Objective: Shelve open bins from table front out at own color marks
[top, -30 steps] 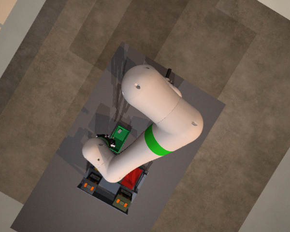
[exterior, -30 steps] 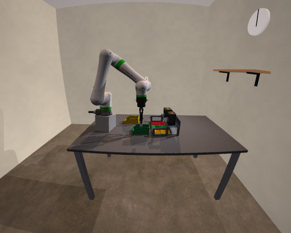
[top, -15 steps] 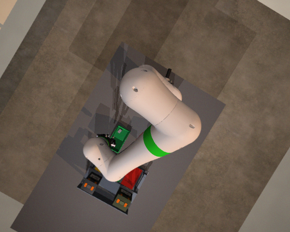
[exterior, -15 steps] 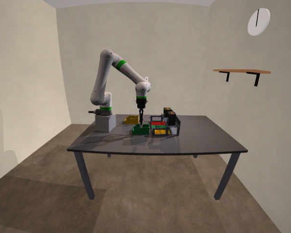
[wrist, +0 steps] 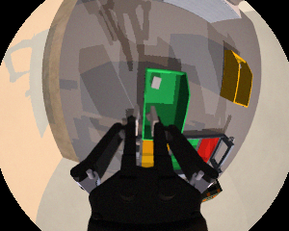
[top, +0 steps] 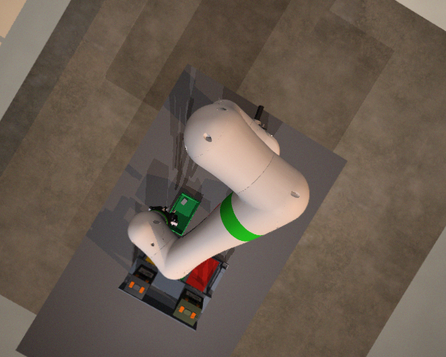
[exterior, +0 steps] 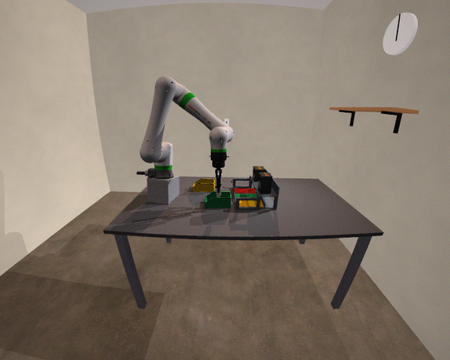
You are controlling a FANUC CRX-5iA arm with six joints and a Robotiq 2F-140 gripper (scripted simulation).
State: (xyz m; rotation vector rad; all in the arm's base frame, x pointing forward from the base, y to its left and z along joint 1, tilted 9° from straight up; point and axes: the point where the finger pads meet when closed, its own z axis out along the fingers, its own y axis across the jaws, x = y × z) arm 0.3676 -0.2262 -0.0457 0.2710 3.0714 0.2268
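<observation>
The green bin lies 5 cm to the left of my hand and 8 cm below it. From my hand the other things lie so: yellow-marked place 22 cm ahead, 1 cm to the left, 11 cm below; then red mark 26 cm ahead, 23 cm to the left, 11 cm below; then yellow bin 7 cm behind, 32 cm to the left, 8 cm below.
</observation>
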